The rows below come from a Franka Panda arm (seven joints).
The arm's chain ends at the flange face. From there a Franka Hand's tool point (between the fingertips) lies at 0.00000 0.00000 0.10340 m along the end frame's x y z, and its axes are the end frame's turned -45 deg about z.
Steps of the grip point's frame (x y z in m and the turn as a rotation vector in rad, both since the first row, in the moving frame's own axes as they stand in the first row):
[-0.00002, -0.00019, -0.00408, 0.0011, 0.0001, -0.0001]
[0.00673, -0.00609, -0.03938, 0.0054, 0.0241, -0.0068]
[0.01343, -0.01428, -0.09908, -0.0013, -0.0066, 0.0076]
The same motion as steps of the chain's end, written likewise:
[-0.00008, -0.00003, -0.00408, 0.0008, -0.0007, -0.0001]
[-0.00091, -0.00690, -0.03935, 0.0209, 0.0132, -0.0068]
[-0.00021, -0.02017, -0.09908, -0.0056, -0.0037, 0.0076]

